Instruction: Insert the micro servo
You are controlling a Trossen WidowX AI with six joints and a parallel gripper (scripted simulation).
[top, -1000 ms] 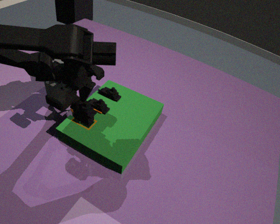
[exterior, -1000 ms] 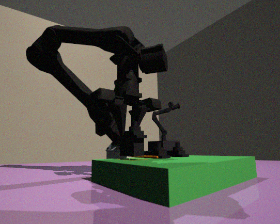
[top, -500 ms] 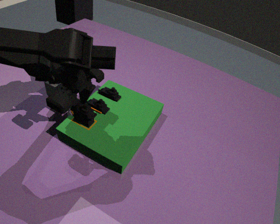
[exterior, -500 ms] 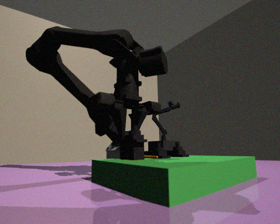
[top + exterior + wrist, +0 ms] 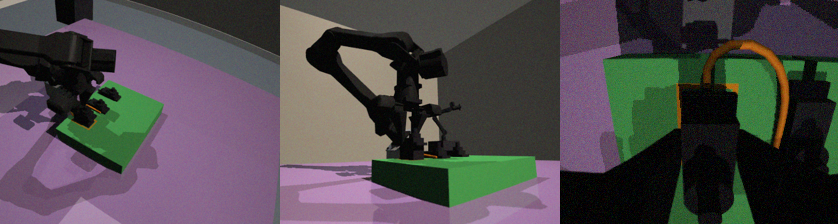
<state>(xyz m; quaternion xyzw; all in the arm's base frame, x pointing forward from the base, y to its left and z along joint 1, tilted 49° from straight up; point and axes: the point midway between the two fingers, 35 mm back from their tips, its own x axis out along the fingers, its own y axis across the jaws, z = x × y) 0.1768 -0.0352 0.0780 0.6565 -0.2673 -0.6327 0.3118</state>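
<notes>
Now: gripper tip 12 cm short of the green deck, 8 cm to the right of it and 6 cm above it.
</notes>
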